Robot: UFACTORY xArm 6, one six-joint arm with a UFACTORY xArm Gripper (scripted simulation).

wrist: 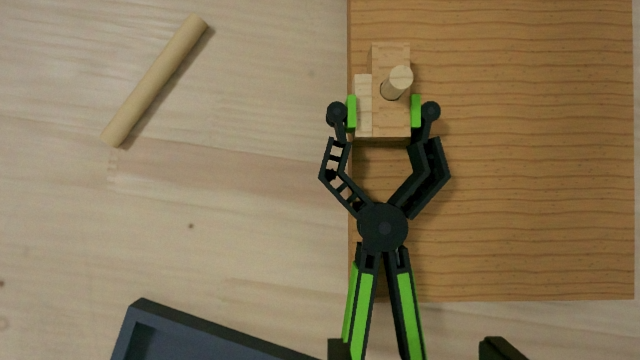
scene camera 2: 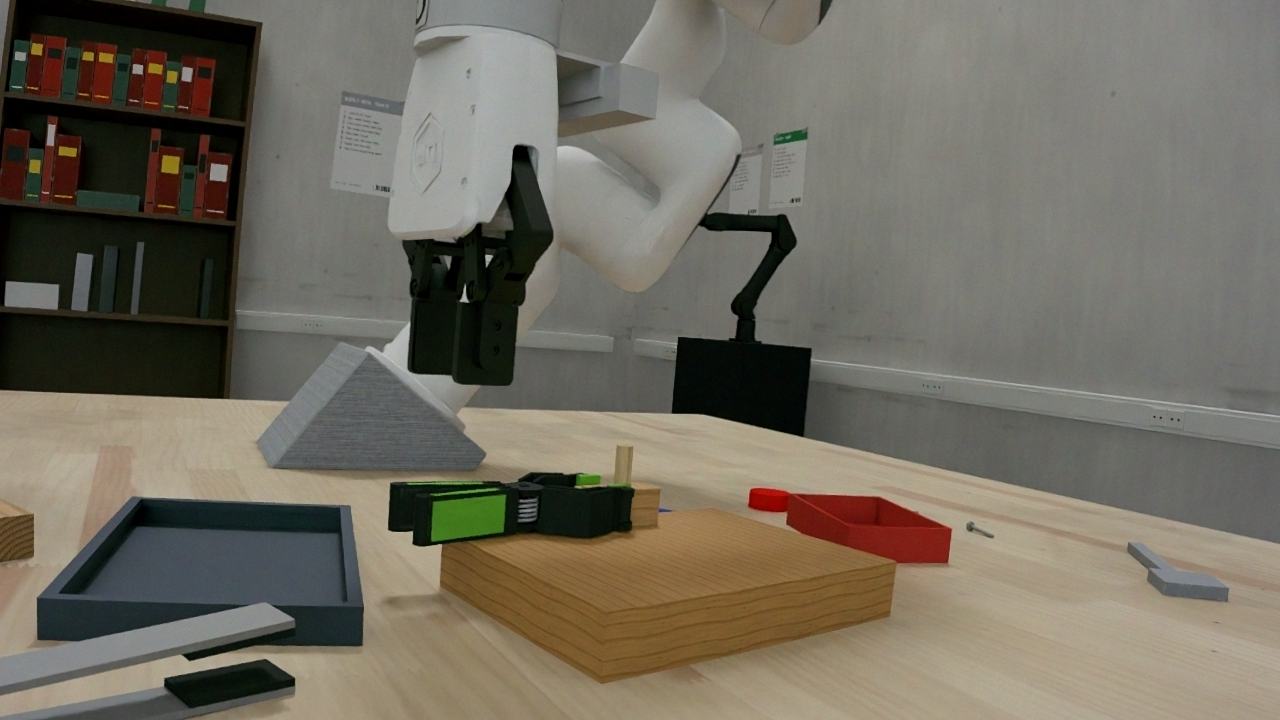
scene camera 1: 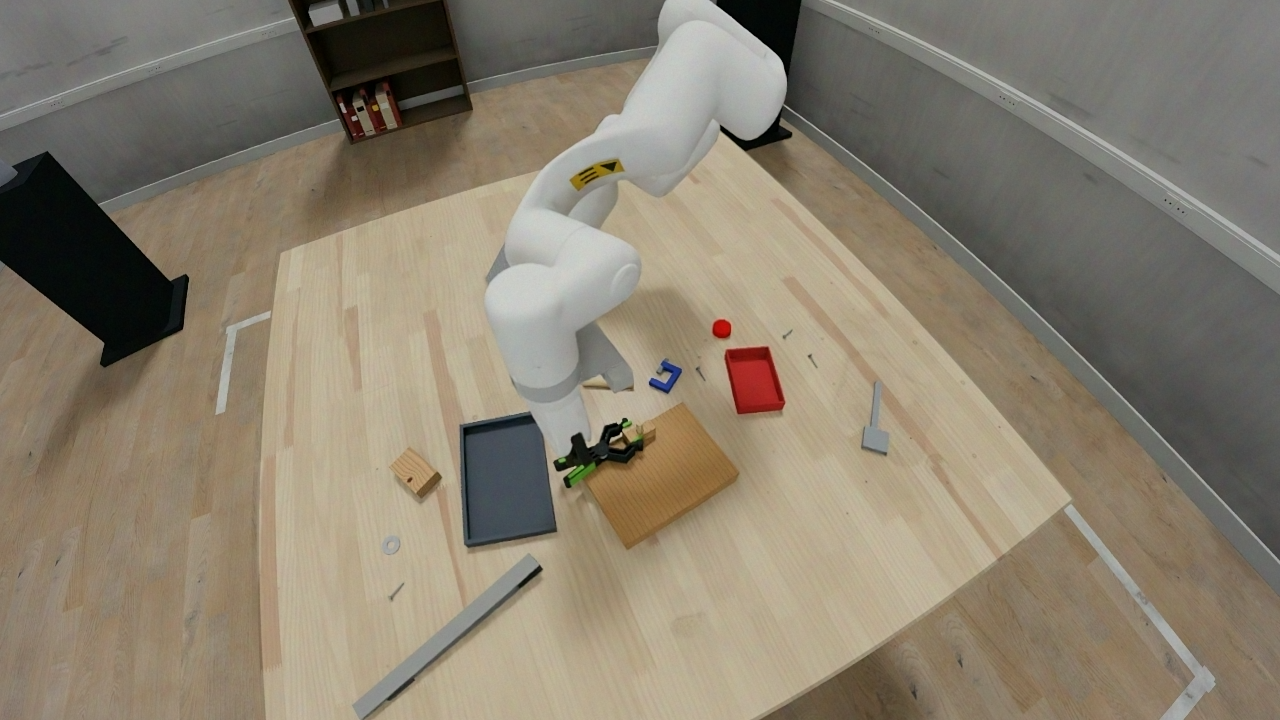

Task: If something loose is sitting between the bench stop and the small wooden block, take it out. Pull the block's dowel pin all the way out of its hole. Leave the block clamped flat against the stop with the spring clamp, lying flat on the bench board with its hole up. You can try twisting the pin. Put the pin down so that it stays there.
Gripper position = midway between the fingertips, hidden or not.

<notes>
I see my gripper [scene camera 2: 457, 379], a bench board [scene camera 2: 703, 584] and a red tray [scene camera 2: 895, 538].
The bench board shows as well in the wrist view [wrist: 532, 124] and in scene camera 1 [scene camera 1: 681, 466]. The red tray also shows in scene camera 1 [scene camera 1: 752, 373]. My gripper also shows in scene camera 1 [scene camera 1: 569, 446]. The wrist view misses the red tray: it is out of frame.
</notes>
